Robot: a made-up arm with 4 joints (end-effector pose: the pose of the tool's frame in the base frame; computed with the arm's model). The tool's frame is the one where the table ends.
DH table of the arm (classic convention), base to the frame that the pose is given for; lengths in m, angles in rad. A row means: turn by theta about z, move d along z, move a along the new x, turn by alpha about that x. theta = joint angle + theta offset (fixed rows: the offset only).
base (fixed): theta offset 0; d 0.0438; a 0; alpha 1.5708
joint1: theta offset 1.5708; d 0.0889; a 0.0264; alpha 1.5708
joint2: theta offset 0; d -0.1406; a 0.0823; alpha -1.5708
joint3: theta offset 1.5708; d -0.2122; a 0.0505; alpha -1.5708
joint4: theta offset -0.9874; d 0; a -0.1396; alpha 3.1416
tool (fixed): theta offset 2.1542; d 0.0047; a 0; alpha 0
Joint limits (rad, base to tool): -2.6..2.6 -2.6..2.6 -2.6..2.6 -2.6..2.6
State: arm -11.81 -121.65 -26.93 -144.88
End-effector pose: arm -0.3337 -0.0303 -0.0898 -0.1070 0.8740 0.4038 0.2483
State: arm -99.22 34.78 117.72 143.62
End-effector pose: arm 0.1209 -0.0530 0.1504 0.1162 -0.1378 -0.9833 0.0247
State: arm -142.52 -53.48 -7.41 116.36
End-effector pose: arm 0.0974 0.0334 0.1146 -0.8234 0.3088 0.0224 0.4755
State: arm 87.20 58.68 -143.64 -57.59
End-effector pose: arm -0.3925 -0.0340 0.0118 0.0142 0.4625 0.7578 0.4600
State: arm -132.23 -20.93 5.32 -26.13
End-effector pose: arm 0.1016 0.2686 0.1861 0.1348 0.8718 0.2643 0.3898
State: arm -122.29 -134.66 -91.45 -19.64
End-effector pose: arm -0.1735 -0.2626 0.3137 0.8136 -0.5151 -0.2227 0.1520
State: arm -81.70 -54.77 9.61 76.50
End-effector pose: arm -0.0585 0.0881 0.0977 -0.5759 0.2113 -0.1861 0.7675
